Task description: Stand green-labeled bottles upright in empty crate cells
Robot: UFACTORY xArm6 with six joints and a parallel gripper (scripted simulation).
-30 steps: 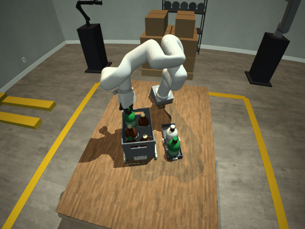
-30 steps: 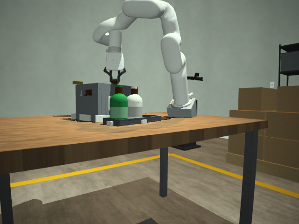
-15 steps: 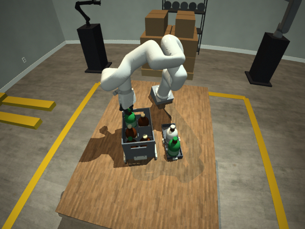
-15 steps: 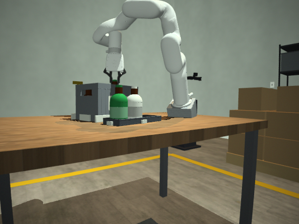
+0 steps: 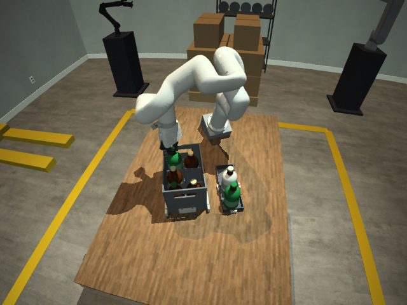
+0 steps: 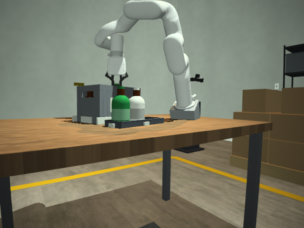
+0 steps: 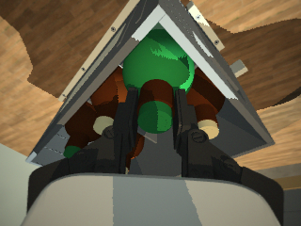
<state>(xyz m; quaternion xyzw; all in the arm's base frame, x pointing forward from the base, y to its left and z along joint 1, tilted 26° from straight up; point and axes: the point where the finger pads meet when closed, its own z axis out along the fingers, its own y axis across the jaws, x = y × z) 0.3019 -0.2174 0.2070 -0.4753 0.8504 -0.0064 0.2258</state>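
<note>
Right now the grey crate is 110 mm below my hand, 70 mm to the left of it and 70 mm ahead of it. From my hand the other things lie so: tray (280 mm to the left, 190 mm below, 40 mm ahead); then white-labeled bottle (280 mm to the left, 110 mm below, 40 mm ahead).
</note>
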